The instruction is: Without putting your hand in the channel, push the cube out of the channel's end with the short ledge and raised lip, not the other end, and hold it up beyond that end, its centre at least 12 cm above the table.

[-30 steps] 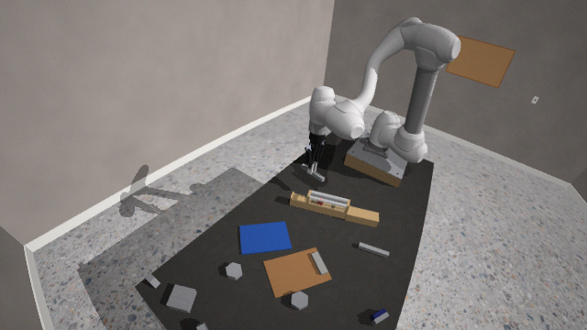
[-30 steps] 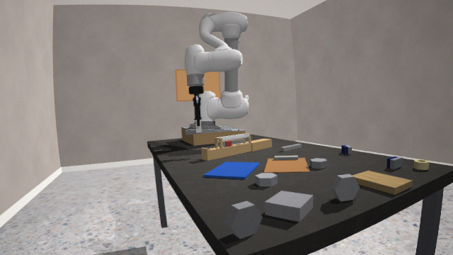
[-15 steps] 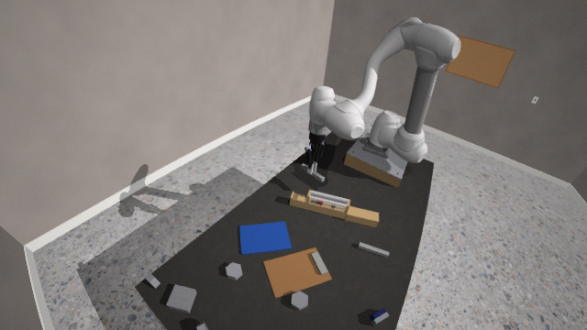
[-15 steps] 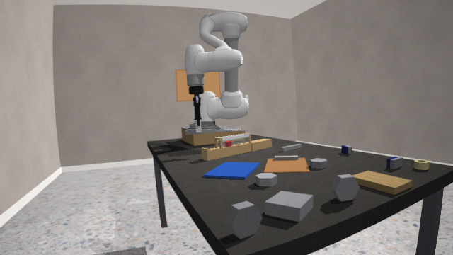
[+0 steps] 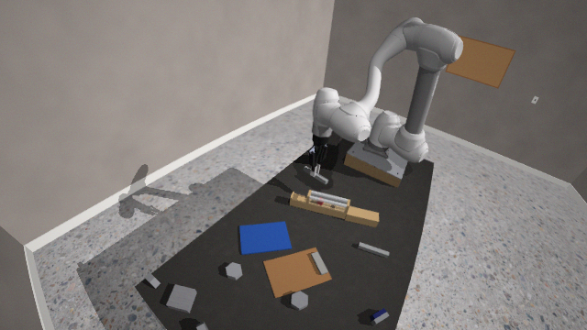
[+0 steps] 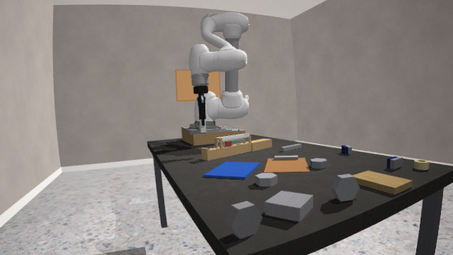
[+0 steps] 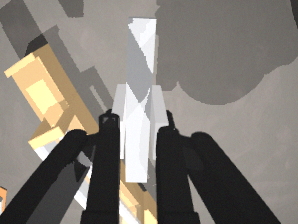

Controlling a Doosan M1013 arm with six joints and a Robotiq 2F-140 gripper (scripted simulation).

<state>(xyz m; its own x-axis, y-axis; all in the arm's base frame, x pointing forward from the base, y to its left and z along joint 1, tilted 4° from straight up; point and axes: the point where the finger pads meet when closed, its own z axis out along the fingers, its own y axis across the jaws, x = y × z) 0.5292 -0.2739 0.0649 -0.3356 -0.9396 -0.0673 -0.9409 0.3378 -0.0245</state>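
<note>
The light grey stick lies 23 cm ahead of my hand, 39 cm to the left of it and 14 cm below it. Also, from my hand: channel 10 cm ahead, 12 cm to the left, 9 cm below; then grey bar 1 cm to the left, 3 cm below; then red cube 10 cm ahead, 8 cm to the left, 9 cm below.
</note>
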